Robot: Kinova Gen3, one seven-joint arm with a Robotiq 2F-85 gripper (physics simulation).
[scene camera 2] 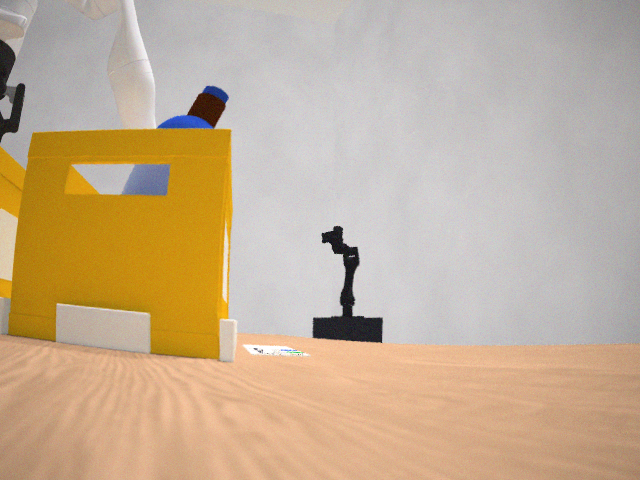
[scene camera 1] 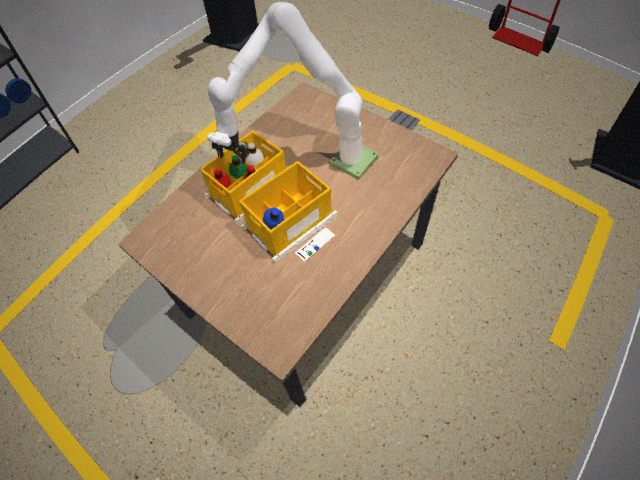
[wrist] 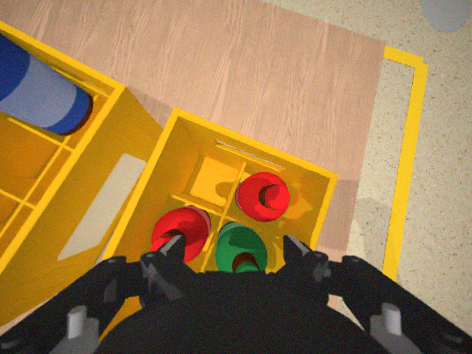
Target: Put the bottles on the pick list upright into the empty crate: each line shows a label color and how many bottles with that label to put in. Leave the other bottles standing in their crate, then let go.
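Frame: origin at the arm's base, x back, y left, z down, level; millimetres.
Where they show: gripper, between the fingertips: point(scene camera 1: 231, 160) point(wrist: 234, 246); arm's base, origin of its link: point(scene camera 1: 350, 156).
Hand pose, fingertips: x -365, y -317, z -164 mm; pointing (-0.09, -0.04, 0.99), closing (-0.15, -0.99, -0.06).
Each offset is from my fingertips to the top centre of the thing. "pt": to the spot under its first point. Level surfaces: height alone.
The pick list {dx -70, dy +399, dz +191 mm} point(scene camera 1: 323, 238) point(scene camera 2: 273, 350) has green and blue marks; its counts are too small to read. A blue bottle {dx -135, dy +279, dz -44 mm} point(scene camera 1: 272, 218) point(scene camera 2: 183, 122) point(wrist: 45, 95) leans in an end cell of the near yellow crate {dx -34, dy +263, dz +18 mm} point(scene camera 1: 263, 237) point(scene camera 2: 118, 242); its other visible cells are empty. The other yellow crate {pt dx -94, dy -46, dz +112 mm} point(scene camera 1: 214, 191) point(wrist: 300, 162) holds a green bottle {dx +38, dy -23, dz +30 mm} point(scene camera 1: 237, 169) point(wrist: 241, 247), a red bottle point(scene camera 1: 222, 178) point(wrist: 182, 232), a second red bottle point(scene camera 1: 250, 171) point(wrist: 263, 196) and a white-shouldered bottle {dx +124, dy -3, dz +30 mm} point(scene camera 1: 253, 156). My gripper point(scene camera 1: 232, 153) point(wrist: 234, 246) is open and empty above the green bottle.
The two crates stand side by side, with white strips point(scene camera 1: 310, 235) point(scene camera 2: 103, 328) at their bases. The divider walls point(wrist: 230, 195) stand between the red and green bottles. The arm's green base plate point(scene camera 1: 364, 165) is on the wooden table {dz +193 mm} point(scene camera 1: 310, 294).
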